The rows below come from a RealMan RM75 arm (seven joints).
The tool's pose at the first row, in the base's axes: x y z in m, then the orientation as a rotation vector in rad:
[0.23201, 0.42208, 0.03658, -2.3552, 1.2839, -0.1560]
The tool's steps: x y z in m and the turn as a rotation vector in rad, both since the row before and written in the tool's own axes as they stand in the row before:
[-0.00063, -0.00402, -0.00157, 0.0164, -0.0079, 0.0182]
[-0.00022, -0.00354, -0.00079, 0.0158, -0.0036, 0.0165]
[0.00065, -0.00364, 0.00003, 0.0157, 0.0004, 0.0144]
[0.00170, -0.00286, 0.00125, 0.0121, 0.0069, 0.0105]
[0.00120, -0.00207, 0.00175, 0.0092, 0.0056, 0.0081]
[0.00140, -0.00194, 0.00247, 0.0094, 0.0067, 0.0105]
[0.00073, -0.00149, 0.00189, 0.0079, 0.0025, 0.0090]
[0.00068, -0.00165, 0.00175, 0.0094, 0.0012, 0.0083]
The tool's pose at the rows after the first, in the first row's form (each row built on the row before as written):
[0.23427, 0.42394, 0.03981, -2.3274, 1.2951, -0.1508]
[0.23664, 0.42542, 0.04213, -2.3021, 1.3064, -0.1509]
[0.23983, 0.42644, 0.04369, -2.2792, 1.3171, -0.1563]
[0.24338, 0.42663, 0.04371, -2.2632, 1.3279, -0.1682]
[0.24623, 0.42706, 0.04302, -2.2510, 1.3363, -0.1776]
[0.24935, 0.42750, 0.04164, -2.2371, 1.3478, -0.1875]
[0.25158, 0.42811, 0.04065, -2.2246, 1.3559, -0.1922]
[0.25387, 0.42875, 0.03989, -2.2111, 1.3619, -0.1966]

